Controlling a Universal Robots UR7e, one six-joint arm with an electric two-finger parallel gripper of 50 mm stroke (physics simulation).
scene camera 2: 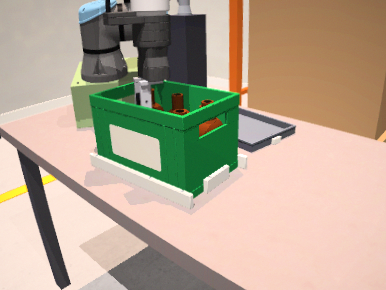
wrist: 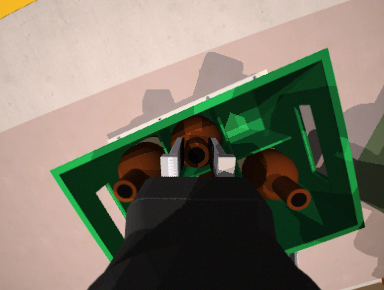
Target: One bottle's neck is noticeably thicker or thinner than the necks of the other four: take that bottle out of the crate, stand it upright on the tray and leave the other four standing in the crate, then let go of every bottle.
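Where they show: gripper, between the fingertips: (wrist: 196,147); arm's base, origin of its link: (scene camera 2: 104,74).
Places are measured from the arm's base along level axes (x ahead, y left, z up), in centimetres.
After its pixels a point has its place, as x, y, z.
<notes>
My gripper (scene camera 2: 144,102) @(40.5, -18.1, 0.4) (wrist: 196,147) @(40.5, -18.1, 0.4) reaches down into the green crate (scene camera 2: 171,165) @(51.4, -21.4, -7.5) (wrist: 295,67) @(30.3, -22.2, 2.8) and is shut on the neck of a brown bottle (wrist: 194,126) @(40.0, -19.9, -2.6), which stands in a middle compartment beside the long wall with the white strip. Another bottle (scene camera 2: 181,113) @(50.3, -17.1, 1.4) (wrist: 141,161) @(47.9, -18.1, -2.4) stands in the corner compartment beside it. A third bottle (wrist: 270,172) @(32.8, -11.0, -2.4) stands on the other side in the wrist view. Two more necks (scene camera 2: 177,101) @(41.6, -9.2, 0.3) (scene camera 2: 207,104) @(50.3, -9.3, 1.3) show in the scene view. Necks look similar in width; I cannot tell which differs. The grey tray (scene camera 2: 262,125) @(44.9, 22.8, -14.2) lies beyond the crate.
White locating strips (scene camera 2: 145,181) @(44.9, -22.9, -12.7) (scene camera 2: 217,179) @(55.4, -12.5, -13.1) line the crate's foot. A dark cabinet (scene camera 2: 189,50), an orange post (scene camera 2: 235,50) and a large brown panel (scene camera 2: 315,60) stand behind the table. The robot's green pedestal (scene camera 2: 82,102) @(1.8, -10.5, -6.5) is at the back left. The crate walls surround my fingers.
</notes>
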